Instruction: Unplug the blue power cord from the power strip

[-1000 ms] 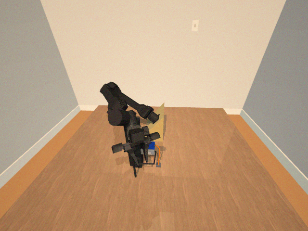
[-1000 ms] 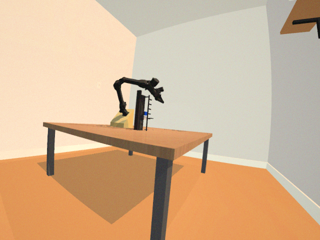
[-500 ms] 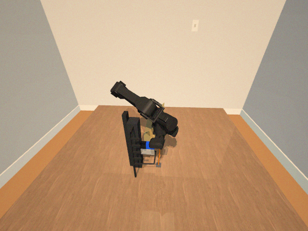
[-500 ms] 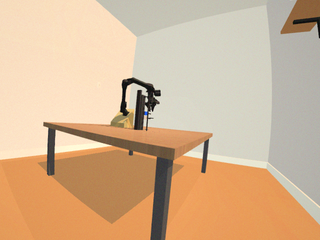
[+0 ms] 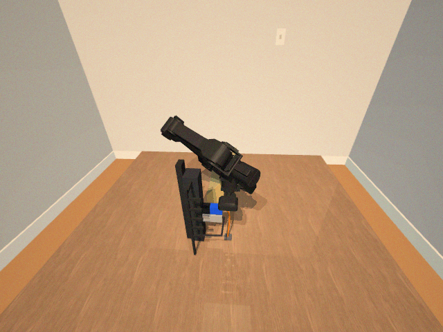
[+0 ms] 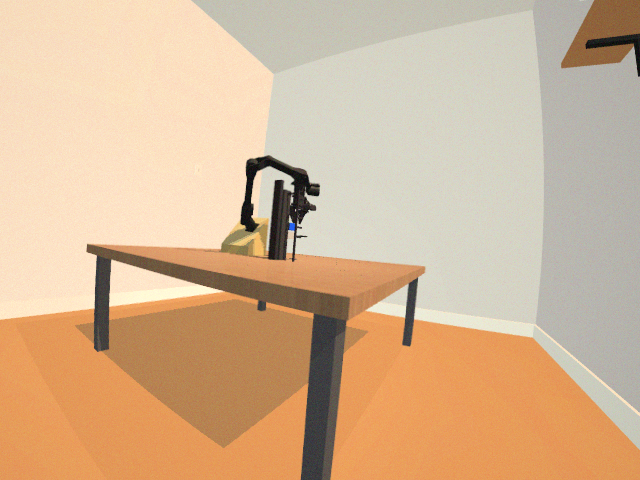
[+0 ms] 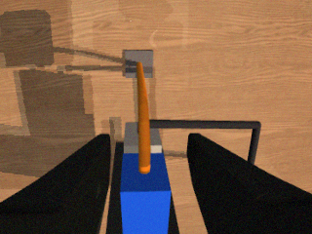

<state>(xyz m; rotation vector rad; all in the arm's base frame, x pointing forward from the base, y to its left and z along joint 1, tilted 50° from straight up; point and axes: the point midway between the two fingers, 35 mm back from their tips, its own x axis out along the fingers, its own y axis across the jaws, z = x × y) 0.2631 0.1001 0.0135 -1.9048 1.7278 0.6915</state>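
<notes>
The blue plug is 1 cm ahead of my gripper tip, 7 cm to the right of it and 1 cm below it. Round my gripper tip: black power strip 1 cm ahead, 14 cm to the right, 2 cm below.
</notes>
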